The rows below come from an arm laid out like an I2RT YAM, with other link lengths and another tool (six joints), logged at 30 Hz.
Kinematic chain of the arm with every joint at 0, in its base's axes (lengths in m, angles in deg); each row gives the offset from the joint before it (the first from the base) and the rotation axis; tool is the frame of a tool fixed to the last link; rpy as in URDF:
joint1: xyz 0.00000 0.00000 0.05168 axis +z
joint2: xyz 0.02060 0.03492 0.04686 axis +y
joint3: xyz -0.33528 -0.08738 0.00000 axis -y
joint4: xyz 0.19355 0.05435 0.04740 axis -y
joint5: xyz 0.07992 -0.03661 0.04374 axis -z
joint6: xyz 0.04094 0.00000 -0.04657 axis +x
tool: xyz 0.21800 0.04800 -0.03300 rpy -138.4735 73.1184 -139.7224
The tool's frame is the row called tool.
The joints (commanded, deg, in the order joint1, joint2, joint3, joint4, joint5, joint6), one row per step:
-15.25, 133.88, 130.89, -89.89, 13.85, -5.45
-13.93, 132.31, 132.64, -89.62, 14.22, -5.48
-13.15, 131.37, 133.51, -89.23, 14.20, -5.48
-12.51, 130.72, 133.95, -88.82, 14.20, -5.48
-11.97, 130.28, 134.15, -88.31, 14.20, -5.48
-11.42, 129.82, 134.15, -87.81, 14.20, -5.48
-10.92, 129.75, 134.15, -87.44, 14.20, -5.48
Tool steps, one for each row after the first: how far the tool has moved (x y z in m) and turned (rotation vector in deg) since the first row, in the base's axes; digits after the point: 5 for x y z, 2 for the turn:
0.01485, 0.00383, 0.01476, -1.26, -3.37, 1.36
0.02413, 0.00739, 0.02337, -1.76, -5.52, 2.13
0.03069, 0.01063, 0.02902, -2.09, -6.99, 2.76
0.03622, 0.01347, 0.03261, -2.33, -8.11, 3.29
0.04070, 0.01667, 0.03580, -2.51, -9.06, 3.84
0.04410, 0.01978, 0.03629, -2.57, -9.50, 4.34

